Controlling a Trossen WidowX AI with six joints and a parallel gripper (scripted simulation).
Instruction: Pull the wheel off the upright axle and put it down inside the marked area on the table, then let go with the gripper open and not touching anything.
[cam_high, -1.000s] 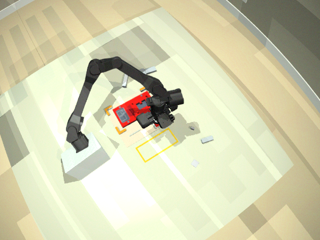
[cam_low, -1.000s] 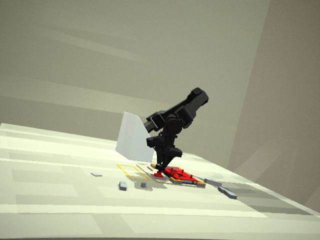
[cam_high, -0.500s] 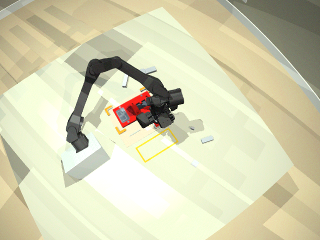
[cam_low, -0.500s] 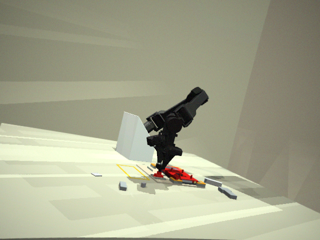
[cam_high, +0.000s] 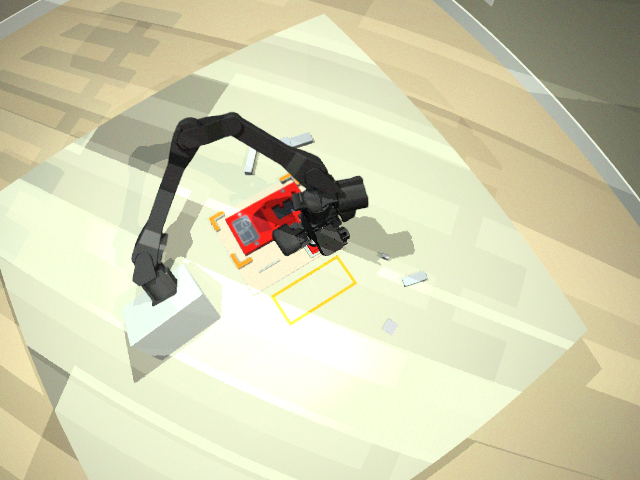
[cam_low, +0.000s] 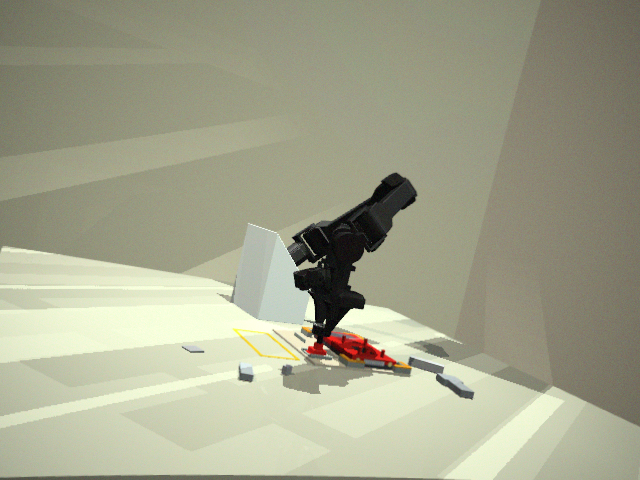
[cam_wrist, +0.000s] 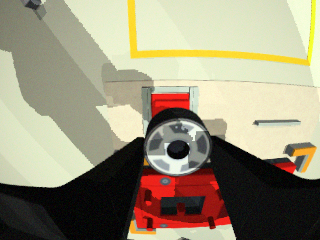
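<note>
Right now my gripper tip is 2 cm above the white hub.
</note>
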